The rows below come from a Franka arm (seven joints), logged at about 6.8 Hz.
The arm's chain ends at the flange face. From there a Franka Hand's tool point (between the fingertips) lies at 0.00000 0.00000 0.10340 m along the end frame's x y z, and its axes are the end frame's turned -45 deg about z.
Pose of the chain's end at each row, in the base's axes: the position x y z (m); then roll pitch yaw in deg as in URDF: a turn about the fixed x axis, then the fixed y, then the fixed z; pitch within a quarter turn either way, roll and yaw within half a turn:
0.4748 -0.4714 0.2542 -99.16 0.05 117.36
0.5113 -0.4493 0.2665 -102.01 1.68 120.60
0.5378 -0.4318 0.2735 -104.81 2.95 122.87
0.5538 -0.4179 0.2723 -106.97 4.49 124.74
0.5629 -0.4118 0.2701 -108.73 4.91 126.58
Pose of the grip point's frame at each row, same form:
0.3841 -0.5183 0.2377 -102.84 -44.22 126.40
0.4246 -0.5013 0.2450 -106.28 -42.11 132.04
0.4546 -0.4872 0.2471 -109.54 -40.26 136.57
0.4739 -0.4762 0.2422 -111.74 -38.23 139.97
0.4860 -0.4724 0.2370 -113.73 -37.35 143.18

